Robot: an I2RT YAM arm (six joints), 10 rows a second.
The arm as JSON. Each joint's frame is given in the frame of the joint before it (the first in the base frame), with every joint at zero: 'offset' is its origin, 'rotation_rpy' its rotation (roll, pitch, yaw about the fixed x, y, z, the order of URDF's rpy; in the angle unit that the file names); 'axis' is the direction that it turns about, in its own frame. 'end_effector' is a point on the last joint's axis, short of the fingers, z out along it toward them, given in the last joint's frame.
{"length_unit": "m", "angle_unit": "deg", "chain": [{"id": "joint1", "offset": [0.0, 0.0, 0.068], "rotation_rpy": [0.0, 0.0, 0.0], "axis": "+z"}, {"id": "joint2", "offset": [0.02, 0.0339, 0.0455], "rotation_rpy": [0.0, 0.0, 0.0], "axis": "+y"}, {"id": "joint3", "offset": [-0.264, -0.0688, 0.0], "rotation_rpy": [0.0, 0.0, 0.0], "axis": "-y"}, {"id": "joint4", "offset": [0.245, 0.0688, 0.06], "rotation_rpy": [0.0, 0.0, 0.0], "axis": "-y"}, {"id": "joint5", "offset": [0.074, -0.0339, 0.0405], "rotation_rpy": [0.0, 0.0, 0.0], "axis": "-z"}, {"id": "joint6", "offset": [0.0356, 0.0, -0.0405], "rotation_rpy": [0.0, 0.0, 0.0], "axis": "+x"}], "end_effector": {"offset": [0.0, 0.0, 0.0], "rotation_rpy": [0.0, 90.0, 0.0]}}
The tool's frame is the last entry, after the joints.
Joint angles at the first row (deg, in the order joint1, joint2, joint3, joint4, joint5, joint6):
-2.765, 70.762, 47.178, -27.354, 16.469, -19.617
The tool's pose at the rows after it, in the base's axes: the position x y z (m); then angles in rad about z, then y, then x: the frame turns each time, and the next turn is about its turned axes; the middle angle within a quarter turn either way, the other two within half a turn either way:
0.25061 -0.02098 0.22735 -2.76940 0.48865 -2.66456
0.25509 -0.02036 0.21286 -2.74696 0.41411 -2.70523
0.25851 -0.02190 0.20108 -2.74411 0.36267 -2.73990
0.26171 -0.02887 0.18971 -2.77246 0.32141 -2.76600
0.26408 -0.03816 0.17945 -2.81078 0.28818 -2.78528
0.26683 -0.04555 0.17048 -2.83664 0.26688 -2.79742
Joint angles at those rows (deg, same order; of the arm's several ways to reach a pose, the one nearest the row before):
-2.766, 72.467, 47.266, -28.884, 14.414, -21.847
-2.765, 75.702, 47.266, -29.954, 13.037, -23.748
-3.203, 78.390, 47.266, -30.502, 12.031, -24.754
-4.732, 81.079, 47.266, -30.501, 11.639, -25.015
-6.700, 83.525, 47.265, -30.217, 11.485, -25.060
-8.206, 85.734, 47.265, -29.365, 11.333, -25.233

